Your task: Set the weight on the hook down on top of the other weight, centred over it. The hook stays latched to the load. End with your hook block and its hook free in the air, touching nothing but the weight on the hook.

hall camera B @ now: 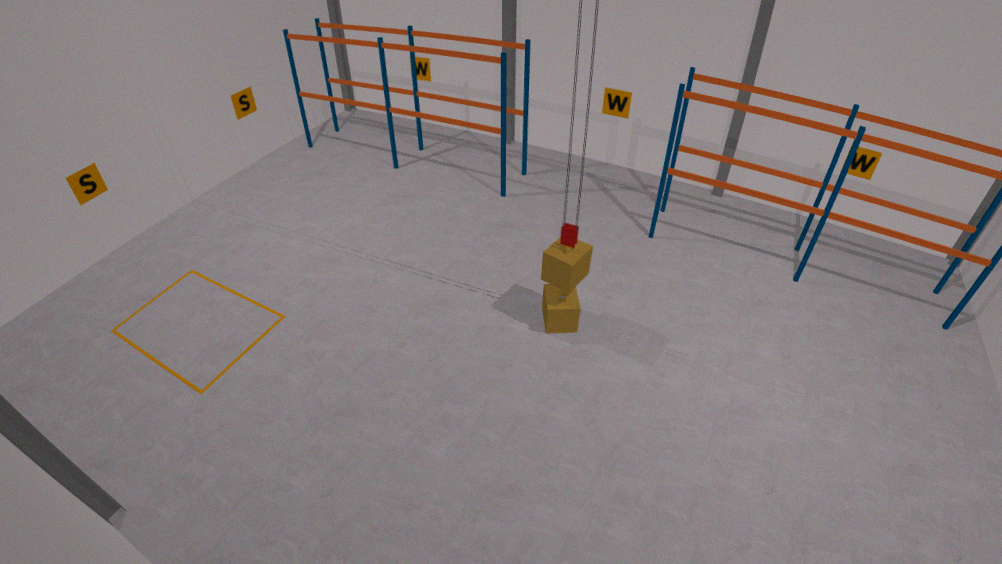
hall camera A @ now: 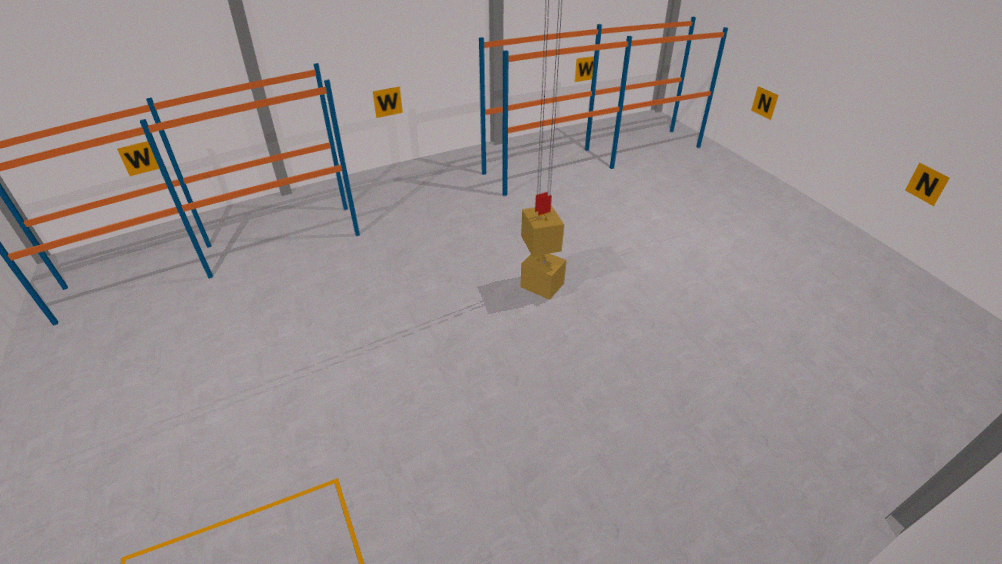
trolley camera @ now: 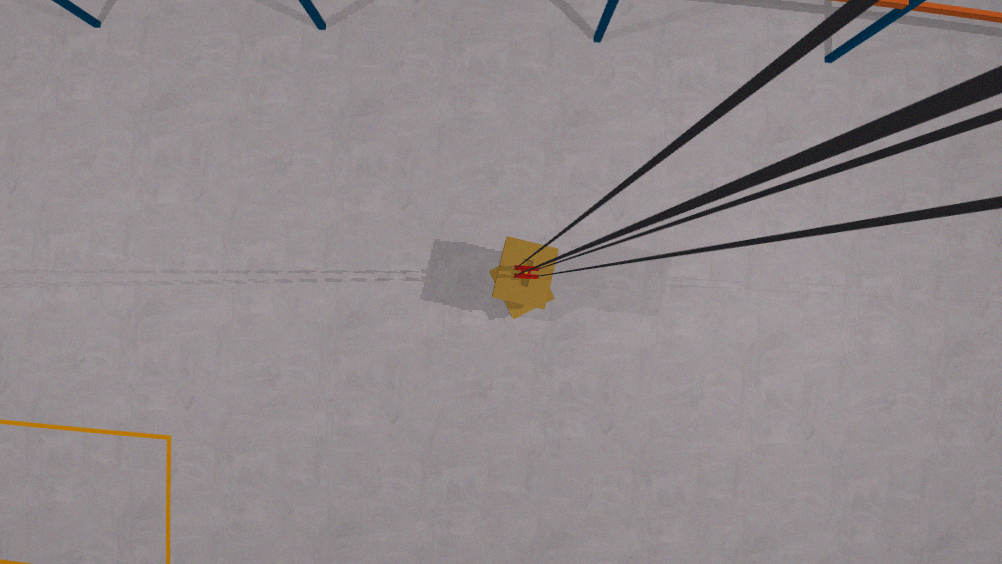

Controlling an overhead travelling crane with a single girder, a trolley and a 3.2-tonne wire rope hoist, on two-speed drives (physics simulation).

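Observation:
The weight on the hook [hall camera A: 542, 236] [hall camera B: 565, 267] [trolley camera: 544, 292], a yellow block, hangs level above the other weight [hall camera A: 541, 278] [hall camera B: 562, 319] [trolley camera: 514, 313], with a small gap between them. The other weight is also yellow and stands on the floor; part of its top and its lug show. The two are turned differently about the vertical. In the trolley view the upper one covers most of the lower one. My red hook block [hall camera A: 542, 203] [hall camera B: 569, 235] [trolley camera: 526, 271] is upright above the upper weight, its hook latched to it. The hook itself is too small to see clearly.
Blue and orange racks [hall camera A: 504, 126] [hall camera B: 503, 126] stand along the W wall; another rack [hall camera A: 176, 189] [hall camera B: 828, 199] stands farther along it. A yellow outlined square [hall camera A: 231, 519] [hall camera B: 157, 360] [trolley camera: 168, 490] is marked on the floor. Ropes [trolley camera: 729, 119] run up from the block.

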